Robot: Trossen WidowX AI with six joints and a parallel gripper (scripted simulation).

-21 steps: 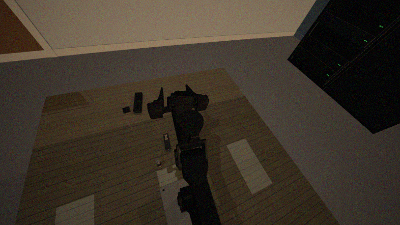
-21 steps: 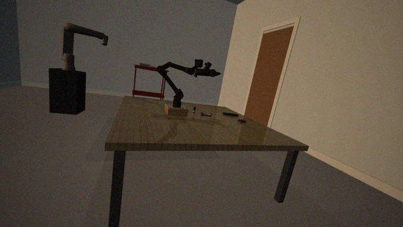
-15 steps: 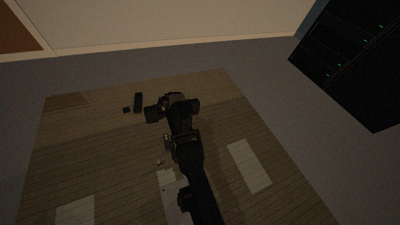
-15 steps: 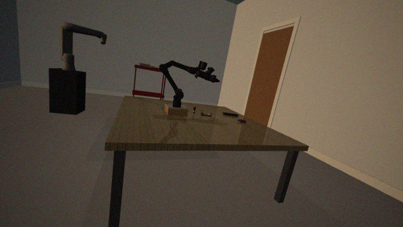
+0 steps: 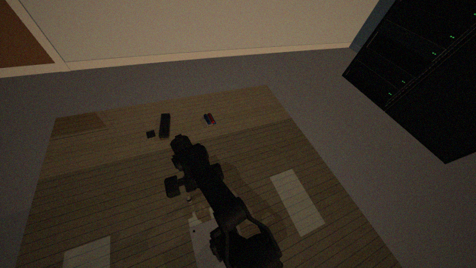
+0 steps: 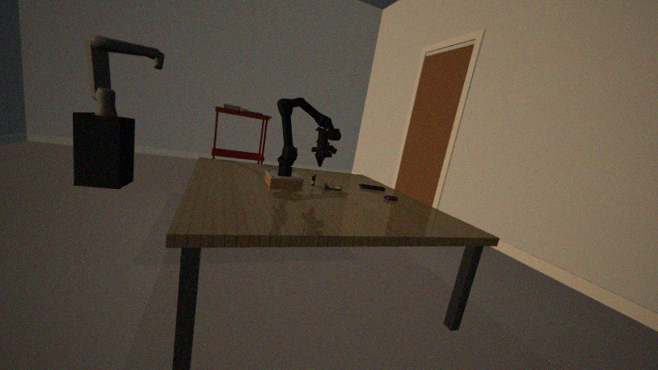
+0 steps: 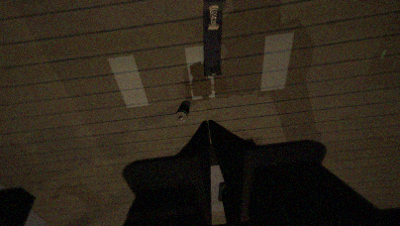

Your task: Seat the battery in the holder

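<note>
Now: gripper tip 9 cm above the battery, 4 cm to the right of it and 1 cm past it. Also, from my gripper tip: long black bar (42 cm ahead, 12 cm to the left, 11 cm below).
</note>
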